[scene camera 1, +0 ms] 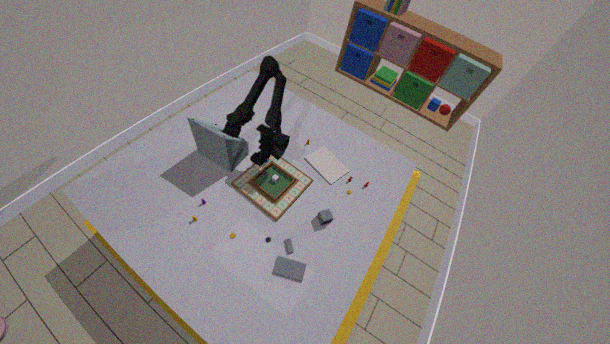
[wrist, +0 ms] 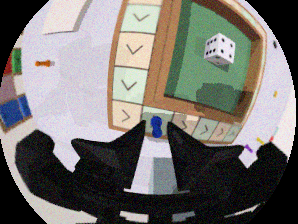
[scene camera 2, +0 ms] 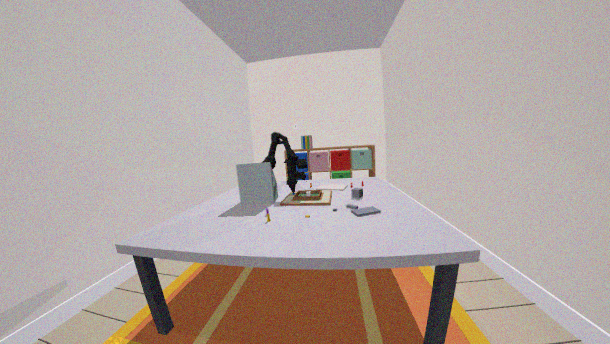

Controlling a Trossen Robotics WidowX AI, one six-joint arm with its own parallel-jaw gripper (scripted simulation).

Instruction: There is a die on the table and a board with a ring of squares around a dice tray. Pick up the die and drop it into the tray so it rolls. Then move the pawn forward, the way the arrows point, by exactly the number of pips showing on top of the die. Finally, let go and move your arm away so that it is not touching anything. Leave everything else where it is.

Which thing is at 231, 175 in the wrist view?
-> My gripper.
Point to a white pad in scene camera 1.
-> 329, 166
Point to a white die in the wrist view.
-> At 219, 49
